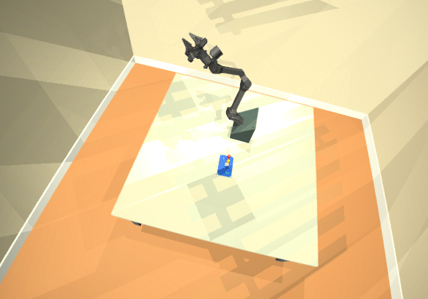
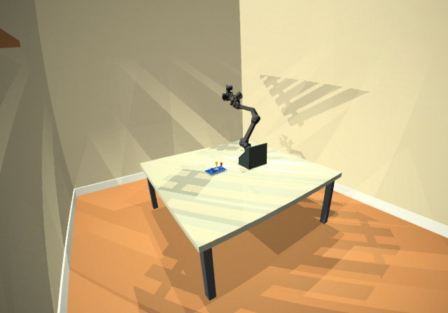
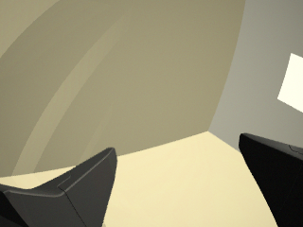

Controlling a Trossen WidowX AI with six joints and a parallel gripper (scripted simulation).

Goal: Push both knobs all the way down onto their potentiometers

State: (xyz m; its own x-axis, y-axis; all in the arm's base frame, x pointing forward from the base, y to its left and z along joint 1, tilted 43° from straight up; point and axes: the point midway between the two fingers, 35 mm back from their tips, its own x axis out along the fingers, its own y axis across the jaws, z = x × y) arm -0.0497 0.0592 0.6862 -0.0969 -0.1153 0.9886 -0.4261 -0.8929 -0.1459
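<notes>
Now: gripper tip 390 mm short of the red knob, 400 mm to the right of it and 600 mm above it. Also, from my gripper tip: yellow knob: 430 mm ahead, 400 mm to the left, 590 mm below.
</notes>
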